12 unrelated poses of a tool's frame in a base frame.
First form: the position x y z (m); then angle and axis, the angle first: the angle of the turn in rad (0 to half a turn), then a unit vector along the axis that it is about.
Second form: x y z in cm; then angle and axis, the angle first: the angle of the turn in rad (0 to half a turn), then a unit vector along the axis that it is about. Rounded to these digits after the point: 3 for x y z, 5 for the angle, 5 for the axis.
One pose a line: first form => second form
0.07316 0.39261 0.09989 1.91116 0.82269 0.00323 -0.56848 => 7.316 39.261 9.989 1.91116 0.82269 0.00323 -0.56848
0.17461 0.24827 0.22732 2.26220 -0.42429 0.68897 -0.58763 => 17.461 24.827 22.732 2.26220 -0.42429 0.68897 -0.58763
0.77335 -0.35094 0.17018 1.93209 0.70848 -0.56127 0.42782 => 77.335 -35.094 17.018 1.93209 0.70848 -0.56127 0.42782
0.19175 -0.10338 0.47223 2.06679 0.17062 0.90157 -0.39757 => 19.175 -10.338 47.223 2.06679 0.17062 0.90157 -0.39757
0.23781 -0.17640 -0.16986 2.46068 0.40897 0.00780 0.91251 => 23.781 -17.640 -16.986 2.46068 0.40897 0.00780 0.91251
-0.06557 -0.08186 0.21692 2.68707 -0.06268 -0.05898 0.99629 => -6.557 -8.186 21.692 2.68707 -0.06268 -0.05898 0.99629
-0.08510 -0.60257 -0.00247 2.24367 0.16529 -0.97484 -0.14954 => -8.510 -60.257 -0.247 2.24367 0.16529 -0.97484 -0.14954
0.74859 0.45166 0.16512 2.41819 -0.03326 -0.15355 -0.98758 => 74.859 45.166 16.512 2.41819 -0.03326 -0.15355 -0.98758
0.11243 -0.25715 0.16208 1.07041 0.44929 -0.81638 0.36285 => 11.243 -25.715 16.208 1.07041 0.44929 -0.81638 0.36285
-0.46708 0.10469 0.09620 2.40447 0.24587 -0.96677 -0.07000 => -46.708 10.469 9.620 2.40447 0.24587 -0.96677 -0.07000
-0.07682 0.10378 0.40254 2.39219 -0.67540 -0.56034 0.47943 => -7.682 10.378 40.254 2.39219 -0.67540 -0.56034 0.47943
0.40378 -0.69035 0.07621 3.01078 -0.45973 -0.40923 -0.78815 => 40.378 -69.035 7.621 3.01078 -0.45973 -0.40923 -0.78815
